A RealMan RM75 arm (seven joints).
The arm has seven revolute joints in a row. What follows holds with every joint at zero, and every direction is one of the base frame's.
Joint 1 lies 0.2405 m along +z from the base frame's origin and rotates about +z.
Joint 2 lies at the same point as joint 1 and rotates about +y.
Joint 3 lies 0.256 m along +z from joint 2 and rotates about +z.
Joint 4 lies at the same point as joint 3 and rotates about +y.
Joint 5 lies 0.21 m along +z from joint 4 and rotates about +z.
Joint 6 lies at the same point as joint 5 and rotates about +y.
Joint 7 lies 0.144 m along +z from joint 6 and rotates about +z.
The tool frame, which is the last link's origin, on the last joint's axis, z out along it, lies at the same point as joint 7; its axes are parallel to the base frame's.
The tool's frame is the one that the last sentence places.
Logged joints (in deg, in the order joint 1, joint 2, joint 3, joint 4, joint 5, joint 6, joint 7), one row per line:
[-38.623 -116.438 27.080 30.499 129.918 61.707 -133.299]
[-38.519 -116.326 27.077 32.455 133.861 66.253 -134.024]
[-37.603 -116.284 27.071 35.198 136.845 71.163 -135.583]
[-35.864 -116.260 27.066 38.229 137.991 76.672 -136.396]
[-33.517 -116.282 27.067 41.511 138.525 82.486 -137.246]
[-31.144 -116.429 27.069 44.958 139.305 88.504 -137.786]
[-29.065 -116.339 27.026 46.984 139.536 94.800 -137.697]
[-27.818 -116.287 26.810 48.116 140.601 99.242 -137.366]
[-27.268 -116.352 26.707 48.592 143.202 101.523 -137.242]
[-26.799 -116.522 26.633 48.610 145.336 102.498 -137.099]
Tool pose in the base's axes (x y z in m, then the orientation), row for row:
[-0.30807 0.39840 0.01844 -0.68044 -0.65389 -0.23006 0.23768]
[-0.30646 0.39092 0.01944 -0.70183 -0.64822 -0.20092 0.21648]
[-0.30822 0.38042 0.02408 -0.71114 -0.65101 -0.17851 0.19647]
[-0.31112 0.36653 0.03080 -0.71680 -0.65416 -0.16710 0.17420]
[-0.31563 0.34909 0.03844 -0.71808 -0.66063 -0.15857 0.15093]
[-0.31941 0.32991 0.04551 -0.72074 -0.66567 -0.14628 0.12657]
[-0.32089 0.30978 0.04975 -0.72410 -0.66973 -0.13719 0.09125]
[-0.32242 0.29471 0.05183 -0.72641 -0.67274 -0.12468 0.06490]
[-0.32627 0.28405 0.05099 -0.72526 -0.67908 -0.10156 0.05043]
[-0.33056 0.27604 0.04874 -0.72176 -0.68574 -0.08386 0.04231]
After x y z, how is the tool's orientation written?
As a quaternion, x y z w.
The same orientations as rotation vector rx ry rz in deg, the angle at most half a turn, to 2 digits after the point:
[-106.83 -102.66 -36.12]
[-111.42 -102.91 -31.90]
[-114.11 -104.47 -28.64]
[-116.42 -106.25 -27.14]
[-118.14 -108.69 -26.09]
[-120.22 -111.03 -24.40]
[-123.27 -114.01 -23.36]
[-125.61 -116.33 -21.56]
[-126.51 -118.46 -17.72]
[-126.53 -120.22 -14.70]

